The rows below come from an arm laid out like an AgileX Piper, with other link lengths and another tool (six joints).
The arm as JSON. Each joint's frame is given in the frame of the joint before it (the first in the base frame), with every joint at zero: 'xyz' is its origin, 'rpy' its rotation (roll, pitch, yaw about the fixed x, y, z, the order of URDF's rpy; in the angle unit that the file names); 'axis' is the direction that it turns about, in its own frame. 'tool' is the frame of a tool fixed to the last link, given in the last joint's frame.
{
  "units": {
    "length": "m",
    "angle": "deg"
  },
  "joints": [
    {
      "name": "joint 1",
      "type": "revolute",
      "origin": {
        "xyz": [
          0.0,
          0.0,
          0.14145
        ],
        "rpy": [
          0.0,
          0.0,
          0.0
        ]
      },
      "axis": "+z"
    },
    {
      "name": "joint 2",
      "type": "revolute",
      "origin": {
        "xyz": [
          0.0,
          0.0,
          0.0
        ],
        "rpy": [
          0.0,
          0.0,
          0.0
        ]
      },
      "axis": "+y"
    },
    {
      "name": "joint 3",
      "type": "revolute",
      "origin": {
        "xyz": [
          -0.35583,
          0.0,
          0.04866
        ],
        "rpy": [
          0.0,
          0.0,
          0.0
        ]
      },
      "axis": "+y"
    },
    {
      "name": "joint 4",
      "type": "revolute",
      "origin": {
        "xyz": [
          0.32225,
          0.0,
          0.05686
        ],
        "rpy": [
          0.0,
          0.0,
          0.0
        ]
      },
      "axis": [
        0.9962,
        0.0,
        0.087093
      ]
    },
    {
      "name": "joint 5",
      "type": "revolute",
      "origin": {
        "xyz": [
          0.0,
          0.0,
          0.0
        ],
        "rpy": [
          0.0,
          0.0,
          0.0
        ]
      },
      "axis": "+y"
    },
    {
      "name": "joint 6",
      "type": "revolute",
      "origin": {
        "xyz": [
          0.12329,
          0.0,
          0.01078
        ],
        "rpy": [
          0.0,
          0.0,
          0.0
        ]
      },
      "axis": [
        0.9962,
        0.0,
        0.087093
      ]
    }
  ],
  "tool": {
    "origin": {
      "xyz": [
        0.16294,
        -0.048,
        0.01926
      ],
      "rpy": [
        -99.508,
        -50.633,
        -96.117
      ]
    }
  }
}
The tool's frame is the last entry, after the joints.
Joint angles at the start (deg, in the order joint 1, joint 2, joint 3, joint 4, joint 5, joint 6):
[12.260, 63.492, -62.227, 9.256, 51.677, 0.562]
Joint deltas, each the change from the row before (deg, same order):
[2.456, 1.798, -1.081, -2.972, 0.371, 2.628]
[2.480, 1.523, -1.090, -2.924, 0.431, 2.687]
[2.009, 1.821, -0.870, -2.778, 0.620, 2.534]
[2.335, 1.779, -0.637, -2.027, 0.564, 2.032]
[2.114, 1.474, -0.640, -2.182, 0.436, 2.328]
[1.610, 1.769, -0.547, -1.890, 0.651, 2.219]
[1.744, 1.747, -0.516, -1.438, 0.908, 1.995]
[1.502, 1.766, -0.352, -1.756, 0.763, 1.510]
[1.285, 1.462, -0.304, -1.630, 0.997, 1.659]
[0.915, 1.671, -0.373, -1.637, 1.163, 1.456]
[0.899, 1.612, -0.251, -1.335, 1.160, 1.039]
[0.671, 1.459, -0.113, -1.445, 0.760, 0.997]
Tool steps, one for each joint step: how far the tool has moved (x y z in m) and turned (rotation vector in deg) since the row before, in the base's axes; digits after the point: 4 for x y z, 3 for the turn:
[0.0047, 0.0071, -0.0048, -1.513, 1.040, 0.382]
[0.0037, 0.0076, -0.0026, -1.417, 0.678, 0.339]
[0.0039, 0.0050, -0.0069, -1.625, 1.192, -0.031]
[0.0019, 0.0103, -0.0085, -1.325, 1.314, 0.685]
[0.0019, 0.0082, -0.0056, -1.201, 0.785, 0.215]
[0.0019, 0.0056, -0.0092, -1.288, 1.311, -0.231]
[-0.0004, 0.0076, -0.0101, -1.189, 1.595, 0.029]
[0.0008, 0.0048, -0.0104, -1.810, 1.306, 0.215]
[-0.0007, 0.0026, -0.0089, -1.673, 1.255, -0.185]
[0.0002, -0.0003, -0.0097, -1.982, 1.391, -0.423]
[-0.0008, 0.0003, -0.0101, -1.993, 1.480, -0.114]
[0.0007, -0.0011, -0.0088, -1.918, 1.012, -0.197]

